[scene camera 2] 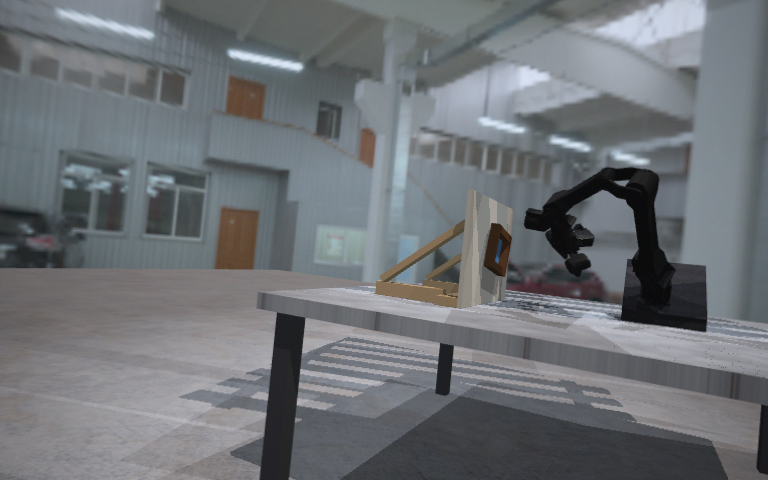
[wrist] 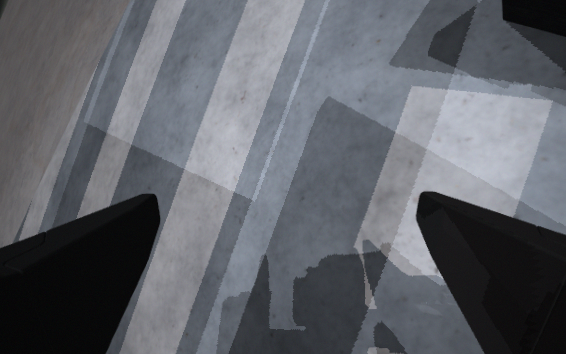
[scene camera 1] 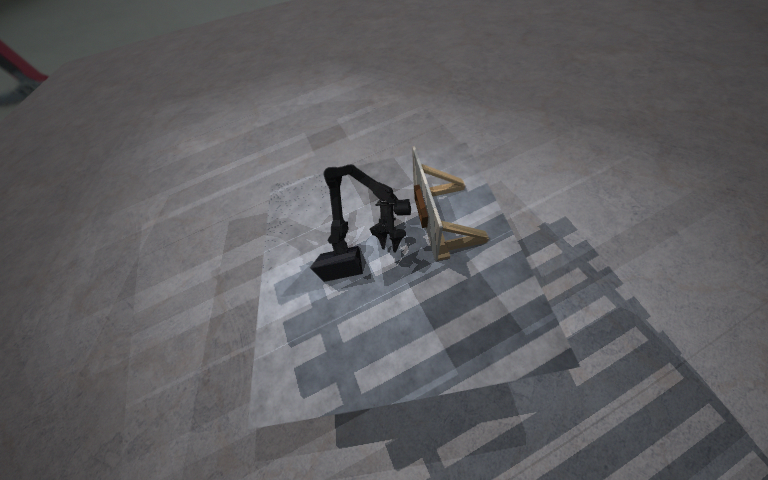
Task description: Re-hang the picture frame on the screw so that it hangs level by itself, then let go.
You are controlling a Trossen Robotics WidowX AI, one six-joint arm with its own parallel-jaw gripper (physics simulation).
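Seen in the pictures: gripper, between the fingertips: [wrist: 289,206] [scene camera 1: 389,250]; arm's base, origin of its link: [scene camera 2: 655,296] [scene camera 1: 341,252].
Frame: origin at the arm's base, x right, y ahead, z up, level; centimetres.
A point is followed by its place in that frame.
Observation:
The brown picture frame [scene camera 1: 421,208] @(x -1.2, y 41.4, z 13.8 cm) [scene camera 2: 493,242] @(x -14.2, y 43.4, z 10.4 cm) with a blue picture is against the front face of the pale upright board [scene camera 1: 434,237] @(x 11.5, y 42.8, z 8.0 cm) [scene camera 2: 474,254] @(x -23.5, y 46.7, z 6.5 cm), about mid-height. In scene camera 2 its sides look tilted against the board's upright edge. The screw does not show, and the contact behind the frame is hidden. My gripper [scene camera 1: 389,249] @(x 9.9, y 22.1, z 5.6 cm) [scene camera 2: 584,251] [wrist: 289,206] @(x 9.9, y 22.1, z 5.6 cm) is open and empty, apart from the picture frame, on the arm's side of the board. It points down above the table, with its fingers wide apart. The picture frame does not show in the wrist view.
Wooden braces [scene camera 1: 465,230] @(x 12.1, y 57.2, z 6.7 cm) [scene camera 2: 421,251] @(x -24.8, y 61.0, z 5.9 cm) prop the board from behind on the table [scene camera 2: 396,321] @(x -59.3, y 54.7, z -8.9 cm). The black arm base [scene camera 1: 342,264] @(x 10.2, y 0.8, z 7.0 cm) [scene camera 2: 663,297] @(x -3.4, y -1.3, z 0.0 cm) stands on the table on the picture side. The arm's wrist housing [scene camera 1: 402,206] @(x 0.1, y 32.6, z 21.2 cm) [scene camera 2: 535,219] @(x -3.7, y 33.4, z 18.6 cm) is close to the board's front.

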